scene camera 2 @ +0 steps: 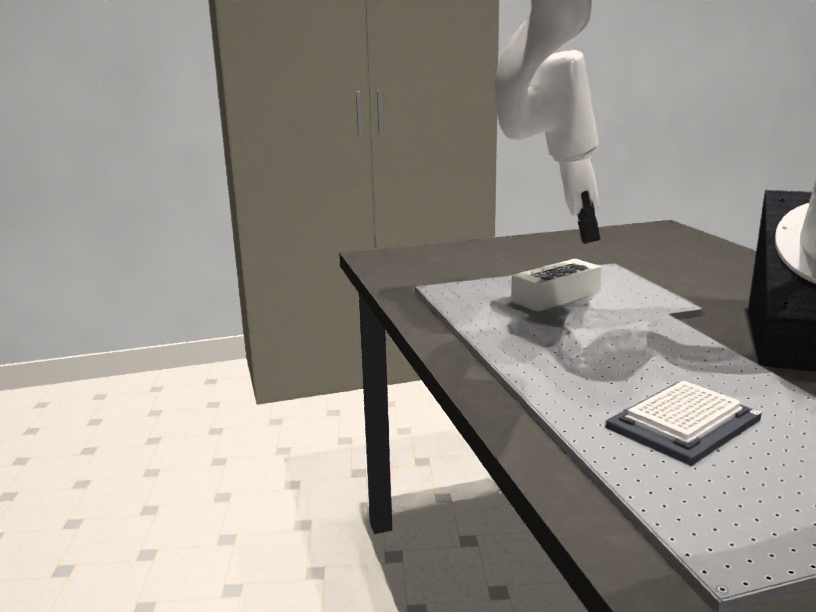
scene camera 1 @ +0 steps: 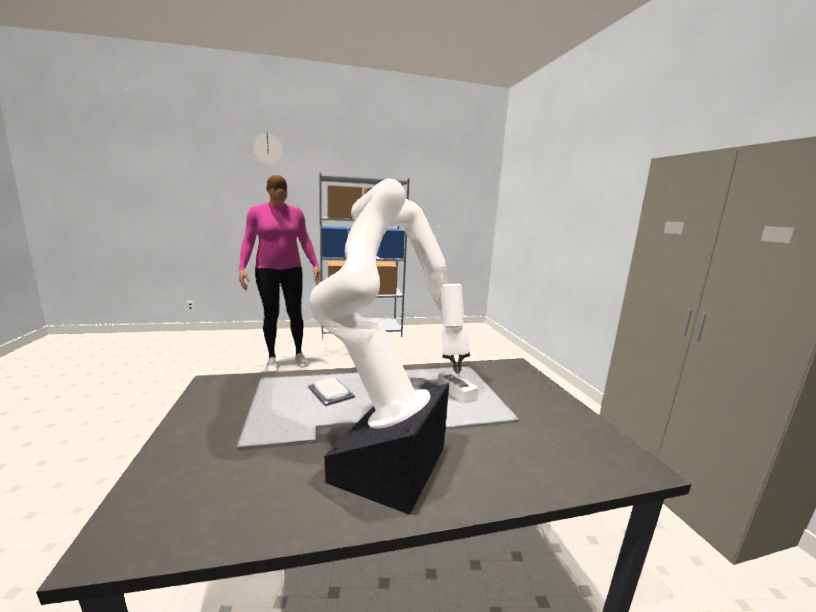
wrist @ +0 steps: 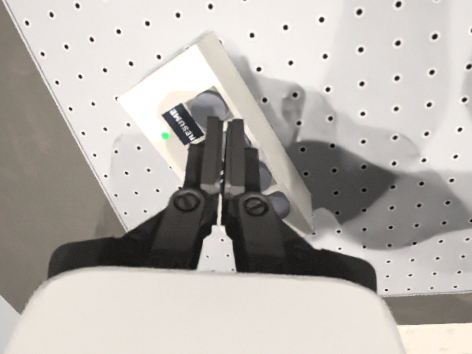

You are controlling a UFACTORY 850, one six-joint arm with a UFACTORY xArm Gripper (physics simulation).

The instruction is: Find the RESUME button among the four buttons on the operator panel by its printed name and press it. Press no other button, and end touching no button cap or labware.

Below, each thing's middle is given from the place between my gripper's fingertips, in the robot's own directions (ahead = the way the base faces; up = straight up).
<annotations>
Now: the resume button (wrist: 209, 102) 1 cm ahead of my hand, 2 cm to the right of it and 6 cm below it. Round my hand: white well plate (scene camera 2: 685, 411) (5 cm ahead, 48 cm to the left, 9 cm below); then dark holder (scene camera 2: 719, 436) (5 cm ahead, 48 cm to the left, 11 cm below); then operator panel (scene camera 2: 527, 289) (6 cm ahead, 2 cm to the right, 8 cm below).
</annotations>
